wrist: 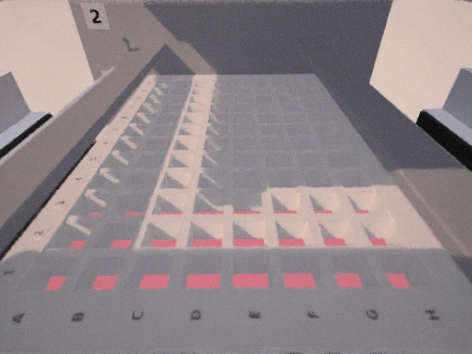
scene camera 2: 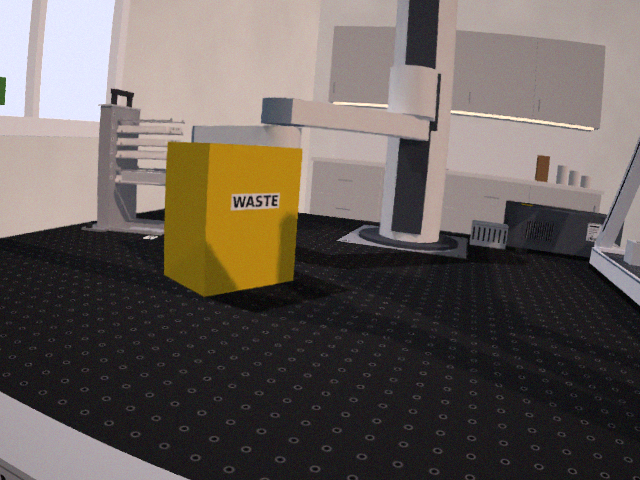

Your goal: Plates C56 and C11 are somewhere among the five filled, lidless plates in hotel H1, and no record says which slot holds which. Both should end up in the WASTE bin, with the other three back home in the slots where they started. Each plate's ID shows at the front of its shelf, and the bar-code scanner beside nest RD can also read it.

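Places are measured from the arm's base along level axes (x left, y ahead, z down), in metres.
Pixels of known places: gripper, fingertip midpoint: [wrist: 235,98] [scene camera 2: 139,173]; arm's base at its link origin: [scene camera 2: 408,244].
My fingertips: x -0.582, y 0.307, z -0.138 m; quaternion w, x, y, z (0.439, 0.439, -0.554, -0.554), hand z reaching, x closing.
Ahead of a thing's pixels: the offset from my fingertips to its top centre. "spot": to the spot under its first point.
My gripper [wrist: 235,98] is open; its fingers stand at the left and right edges of the wrist view, clear of a filled, lidless plate @(dz +0.003, dx +0.023, dy -0.004 m) [wrist: 250,315] lying between them in hotel H1. Pink liquid shows in its wells. Its front ID does not show. A label "2" is on the hotel's back wall [wrist: 280,35]. In scene camera 2, hotel H1 [scene camera 2: 107,165] stands at the left with several stacked levels; plate IDs there are too small to read. The yellow WASTE bin @(dz -0.075, dx +0.382, dy +0.242 m) [scene camera 2: 250,237] stands right of it; its inside is hidden. The gripper is hidden in that view.
The arm's column [scene camera 2: 431,191] stands behind and right of the bin. Its upper link [scene camera 2: 351,119] reaches left, and the forearm [scene camera 2: 237,135] passes behind the bin toward the hotel. A dark device @(spot: dz +0.056, dx +0.948, dy -0.341 m) [scene camera 2: 553,229] and a small slotted rack @(spot: dz +0.092, dx +0.783, dy -0.351 m) [scene camera 2: 488,234] stand at the right rear.
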